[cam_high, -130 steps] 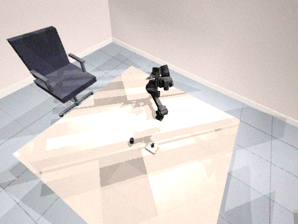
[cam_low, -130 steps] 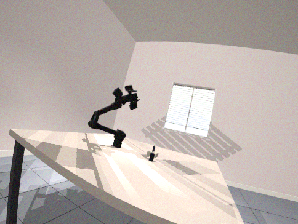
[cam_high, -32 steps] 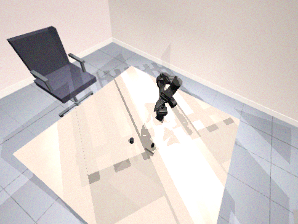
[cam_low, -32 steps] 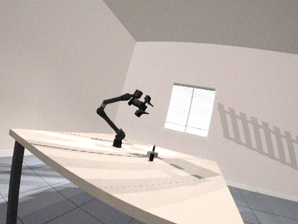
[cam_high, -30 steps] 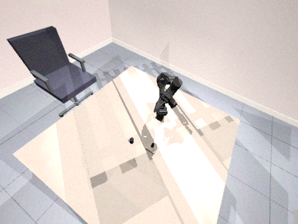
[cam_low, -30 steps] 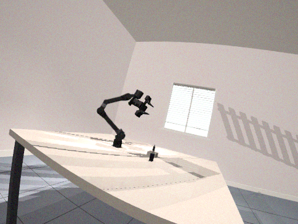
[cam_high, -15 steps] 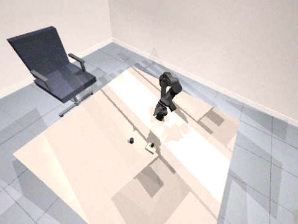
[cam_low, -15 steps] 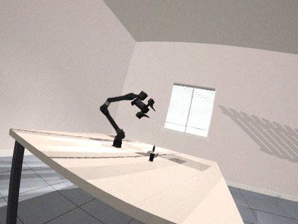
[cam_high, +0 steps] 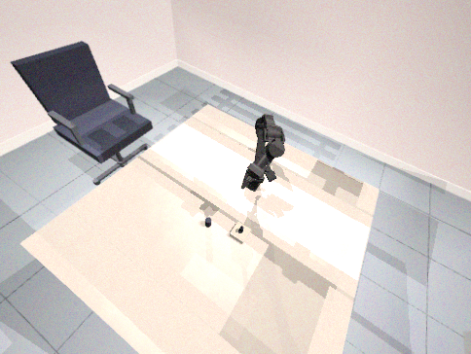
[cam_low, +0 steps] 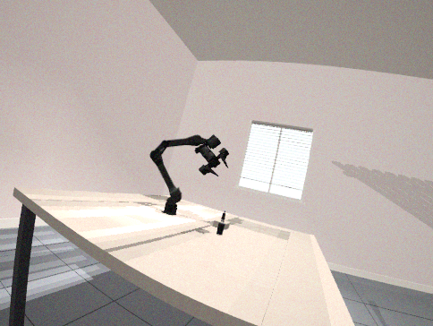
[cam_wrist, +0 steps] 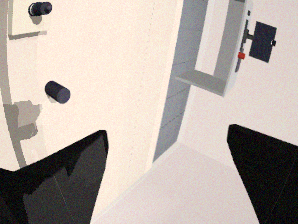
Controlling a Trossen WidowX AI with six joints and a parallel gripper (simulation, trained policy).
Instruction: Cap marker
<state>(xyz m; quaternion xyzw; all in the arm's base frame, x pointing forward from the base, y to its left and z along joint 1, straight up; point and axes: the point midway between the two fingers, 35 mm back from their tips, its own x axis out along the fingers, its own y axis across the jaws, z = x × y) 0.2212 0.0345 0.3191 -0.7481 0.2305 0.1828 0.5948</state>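
Now: gripper tip 27 cm above the dark cap, 9 cm to the left of it and 9 cm short of it. Round my gripper tip: pale holder block (28 cm below, 6 cm to the left, 4 cm ahead).
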